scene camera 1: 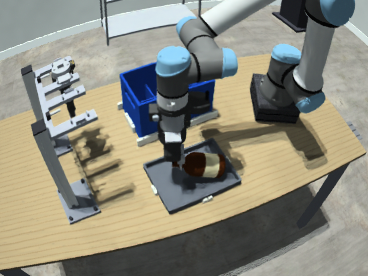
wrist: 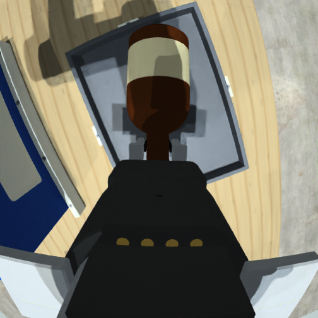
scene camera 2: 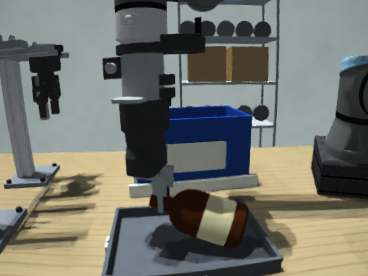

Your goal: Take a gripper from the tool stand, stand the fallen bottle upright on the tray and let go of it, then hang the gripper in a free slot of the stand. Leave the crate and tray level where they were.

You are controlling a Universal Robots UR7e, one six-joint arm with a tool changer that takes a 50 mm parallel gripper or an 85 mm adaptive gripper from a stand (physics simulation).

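The brown bottle with a cream label is tilted over the tray, its neck raised and its base lower. In scene camera 2 its base end points right. Whether the base touches the tray is unclear. My gripper is on the arm, pointing down, shut on the bottle's neck with a finger on each side. The tool stand is at the left, with another gripper hanging in it.
The blue crate stands behind the tray, close to my arm, with pale strips along its base. The arm's dark base block is at the right. A shelf rack stands in the background.
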